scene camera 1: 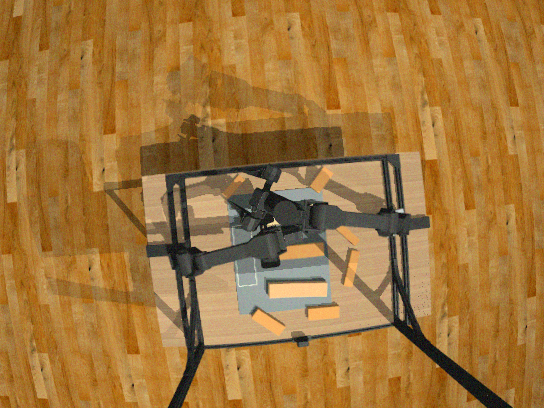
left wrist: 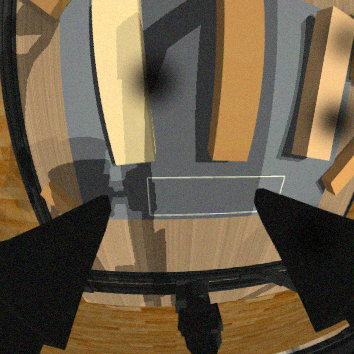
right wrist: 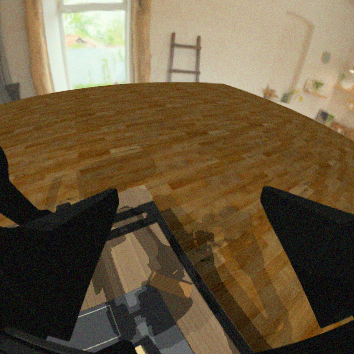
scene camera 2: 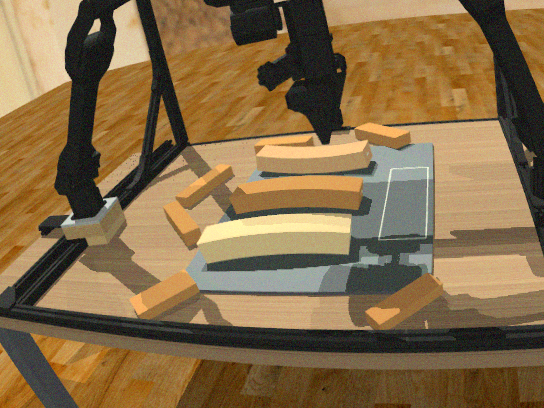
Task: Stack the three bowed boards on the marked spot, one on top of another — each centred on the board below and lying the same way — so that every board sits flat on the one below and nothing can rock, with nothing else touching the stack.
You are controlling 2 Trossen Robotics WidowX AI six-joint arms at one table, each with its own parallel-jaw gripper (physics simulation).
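Frame: origin at the left arm's base, x ahead, y left, z up, level; metres.
Seen in the pictures: left gripper, fingertip midpoint: point(left wrist: 182, 199) point(scene camera 2: 330, 131); right gripper, fingertip midpoint: point(scene camera 1: 235, 186) point(right wrist: 190, 194); left arm's base at its link origin: point(left wrist: 195, 286); right arm's base at its link origin: point(scene camera 2: 89, 210).
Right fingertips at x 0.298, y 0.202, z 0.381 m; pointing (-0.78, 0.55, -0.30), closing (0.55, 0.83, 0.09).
Offsets run from my right fingertips to a thing's top centre. Level surfaces: height alone.
A pale yellow board {dy -0.119, dx +0.164, dz -0.345 m} point(scene camera 2: 280, 240) point(left wrist: 112, 90) and an orange board {dy -0.263, dx +0.155, dz -0.349 m} point(scene camera 1: 303, 251) point(scene camera 2: 300, 197) point(left wrist: 240, 90) lie arched upward, side by side on the mat. A peach board {dy -0.421, dx +0.145, dz -0.349 m} point(scene camera 1: 297, 290) point(scene camera 2: 315, 159) point(left wrist: 327, 80) lies beyond them in scene camera 2, its ends curving up. The yellow board is mostly hidden in scene camera 1. The marked spot point(scene camera 1: 247, 286) point(scene camera 2: 427, 200) point(left wrist: 215, 176) is a white outline beside the boards' ends, bearing no board. My left gripper point(scene camera 2: 326, 142) point(left wrist: 182, 199) is open and empty, high above the mat. My right gripper point(right wrist: 190, 194) is open and empty, facing the room.
The grey mat {dz -0.395 m} point(scene camera 2: 260, 281) carries the boards. Several small orange blocks lie around it, including one at the near left point(scene camera 2: 165, 295) and one at the near right point(scene camera 2: 405, 302) in scene camera 2. A black frame point(scene camera 2: 160, 327) edges the table. Both arms cross above the mat's middle.
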